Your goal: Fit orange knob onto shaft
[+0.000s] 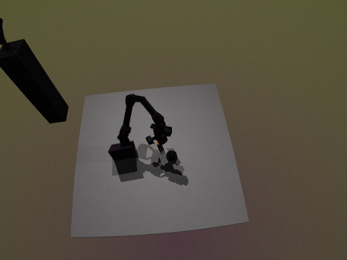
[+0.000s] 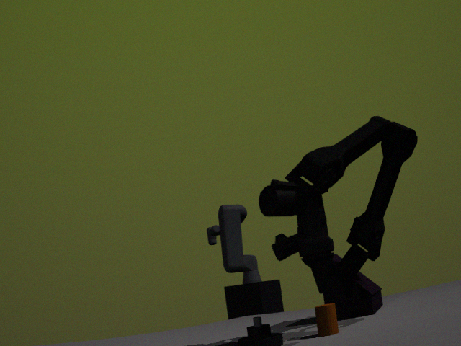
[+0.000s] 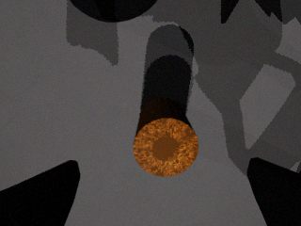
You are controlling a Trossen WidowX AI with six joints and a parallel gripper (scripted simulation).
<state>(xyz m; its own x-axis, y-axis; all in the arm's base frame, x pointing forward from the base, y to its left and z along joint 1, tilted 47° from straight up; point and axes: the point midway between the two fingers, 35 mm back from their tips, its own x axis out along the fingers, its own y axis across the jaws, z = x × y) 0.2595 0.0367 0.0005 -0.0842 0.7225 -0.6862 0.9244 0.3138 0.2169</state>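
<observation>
The orange knob lies 4 cm below my gripper tip. From my gripper tip the other things lie so: round pedestal: 10 cm to the right, 8 cm ahead, 6 cm below.
</observation>
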